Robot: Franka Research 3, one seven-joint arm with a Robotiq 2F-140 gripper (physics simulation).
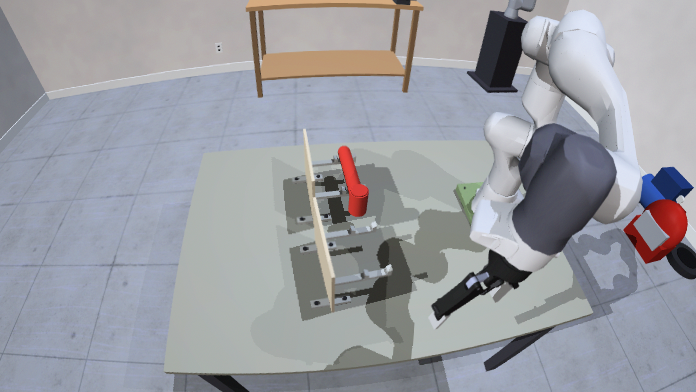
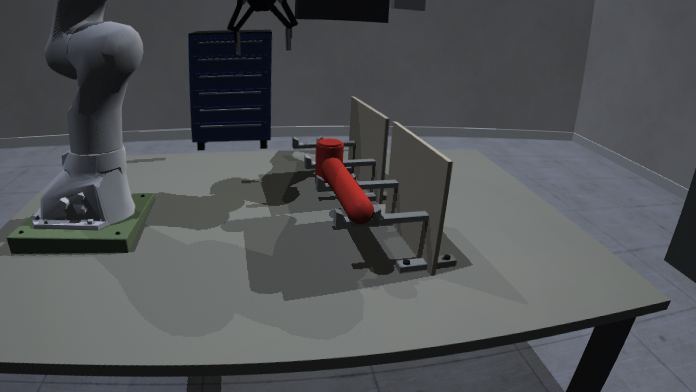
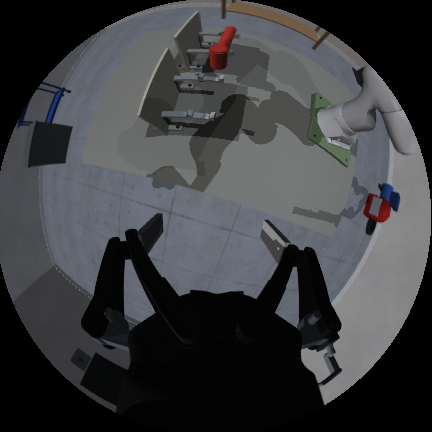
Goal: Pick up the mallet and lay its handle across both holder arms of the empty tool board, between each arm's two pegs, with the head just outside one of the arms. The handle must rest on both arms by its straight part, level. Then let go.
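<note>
The red mallet [image 1: 351, 172] [image 2: 347, 191] [image 3: 227, 39] lies with its handle across both holder arms of the occupied tool board [image 1: 309, 160] [image 2: 422, 195] [image 3: 189, 40]. Its head is just outside the arm nearer the other board. The empty tool board [image 1: 324, 250] [image 2: 369, 135] [image 3: 161, 92] stands beside it in line, its two pegged holder arms bare. My gripper [image 1: 470, 306] [image 2: 263, 44] [image 3: 212, 225] is open and empty. It is held above the table edge, off to the robot's side of the empty board and well apart from the mallet.
The robot base stands on a green plate [image 2: 75, 245] [image 3: 314, 122] on the table [image 1: 225, 200] [image 2: 175, 345] [image 3: 112, 110]. The upright panels and protruding arms are obstacles. A wooden bench [image 1: 332, 64], a blue drawer cabinet [image 2: 230, 85] and a red machine [image 1: 672, 225] [image 3: 377, 209] stand off the table.
</note>
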